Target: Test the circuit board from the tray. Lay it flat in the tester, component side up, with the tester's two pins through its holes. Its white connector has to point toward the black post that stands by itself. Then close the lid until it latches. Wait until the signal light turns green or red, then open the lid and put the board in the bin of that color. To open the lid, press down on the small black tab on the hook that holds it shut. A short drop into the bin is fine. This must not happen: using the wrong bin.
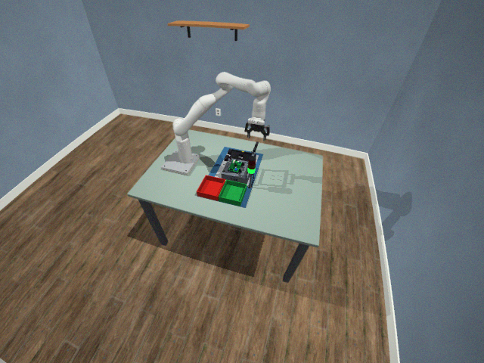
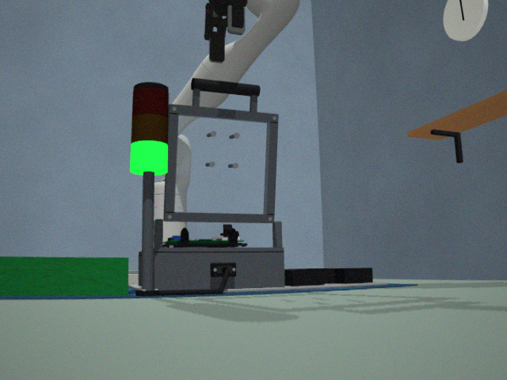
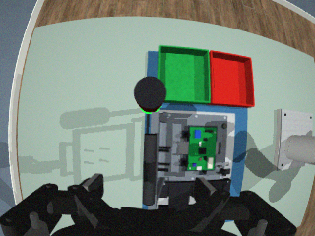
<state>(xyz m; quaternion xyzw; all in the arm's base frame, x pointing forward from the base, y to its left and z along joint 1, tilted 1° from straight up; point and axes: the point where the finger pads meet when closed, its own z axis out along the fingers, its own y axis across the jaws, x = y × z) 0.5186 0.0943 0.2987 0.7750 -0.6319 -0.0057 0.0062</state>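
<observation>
Right now the green circuit board is 13 cm behind my hand, 3 cm to the right of it and 26 cm below it. From my hand the other things lie so: red bin (19 cm behind, 24 cm to the right, 32 cm below); then green bin (5 cm behind, 21 cm to the right, 32 cm below); then clear lid (2 cm behind, 15 cm below).
</observation>
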